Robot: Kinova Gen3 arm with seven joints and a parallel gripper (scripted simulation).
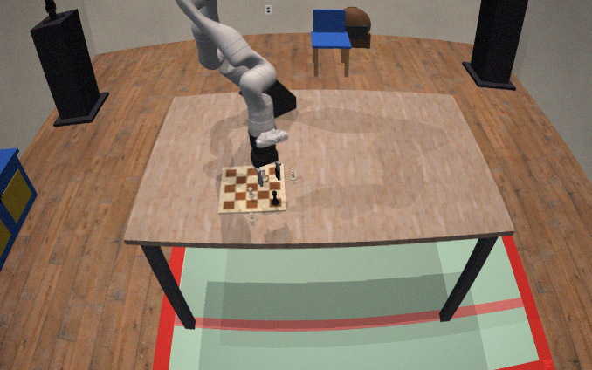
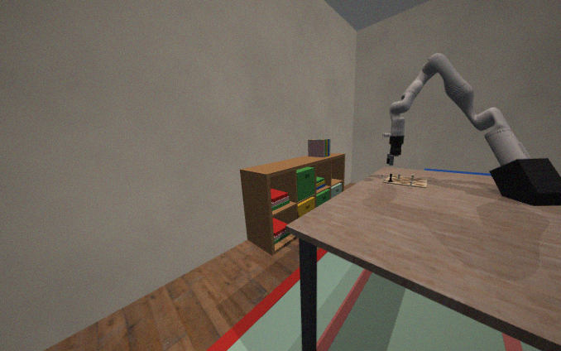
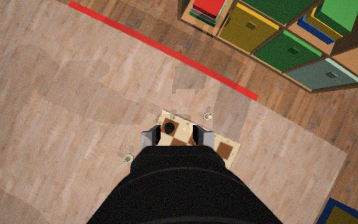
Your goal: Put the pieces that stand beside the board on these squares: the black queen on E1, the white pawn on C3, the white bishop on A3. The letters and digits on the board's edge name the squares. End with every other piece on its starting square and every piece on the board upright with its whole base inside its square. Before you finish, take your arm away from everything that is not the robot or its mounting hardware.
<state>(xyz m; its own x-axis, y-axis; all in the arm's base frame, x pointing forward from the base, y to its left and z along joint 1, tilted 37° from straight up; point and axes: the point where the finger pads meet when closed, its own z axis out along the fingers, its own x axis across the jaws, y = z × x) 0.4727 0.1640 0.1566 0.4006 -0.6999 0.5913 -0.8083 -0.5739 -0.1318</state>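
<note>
Right now the white pawn is 5 cm ahead of my hand, 6 cm to the right of it and 12 cm below it. The rest, counted from my hand: black queen: 2 cm behind, 1 cm to the left, 10 cm below; chessboard: 9 cm behind, 7 cm to the right, 13 cm below.
</note>
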